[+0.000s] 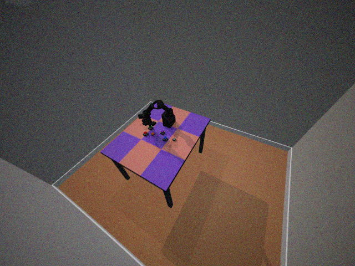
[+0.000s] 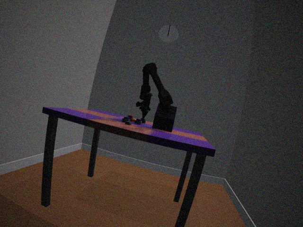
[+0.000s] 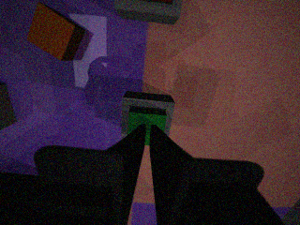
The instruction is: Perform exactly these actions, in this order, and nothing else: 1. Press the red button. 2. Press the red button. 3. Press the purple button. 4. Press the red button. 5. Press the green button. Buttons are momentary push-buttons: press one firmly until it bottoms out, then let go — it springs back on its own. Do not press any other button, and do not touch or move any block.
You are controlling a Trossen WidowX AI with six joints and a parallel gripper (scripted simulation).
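My gripper tip is 10 mm above the green button. Round my gripper tip: purple button 180 mm to the left, 30 mm behind, 10 mm below; then red button 110 mm ahead, 20 mm to the left, 10 mm below; then orange block 100 mm to the left, 60 mm ahead, 30 mm below.
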